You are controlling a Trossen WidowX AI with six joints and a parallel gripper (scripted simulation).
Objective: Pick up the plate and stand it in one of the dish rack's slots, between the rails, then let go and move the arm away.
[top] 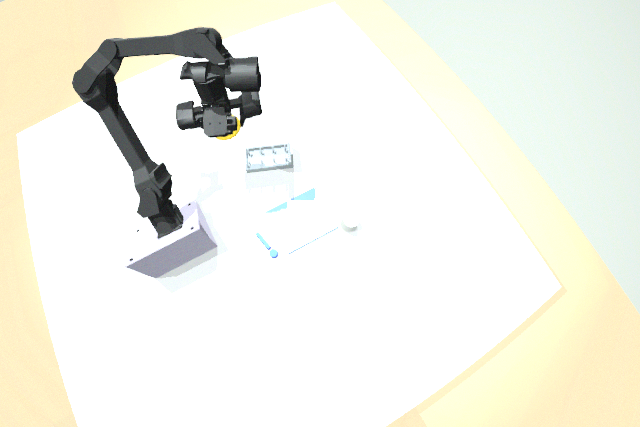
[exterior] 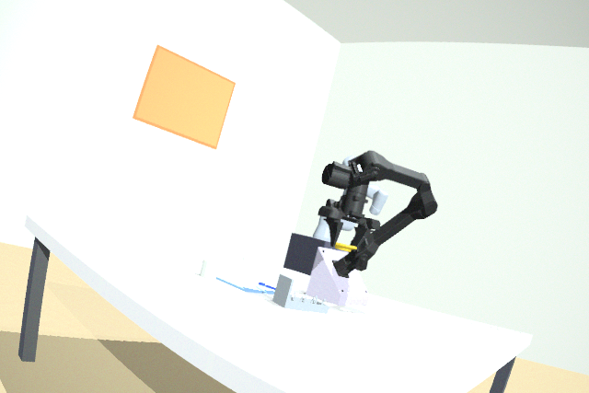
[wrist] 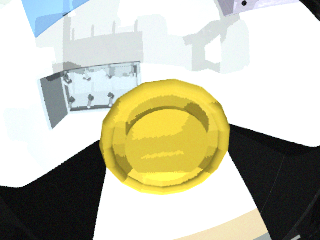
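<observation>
Now: gripper tip 16 cm above the grey dish rack, 8 cm short of it and 2 cm to the left of it. From my gripper tip the other things lie so: yellow plate: 1 cm above; light blue mat: 23 cm to the right, 18 cm below, 9 cm ahead; blue spoon: 26 cm to the right, 18 cm below, 2 cm behind.
</observation>
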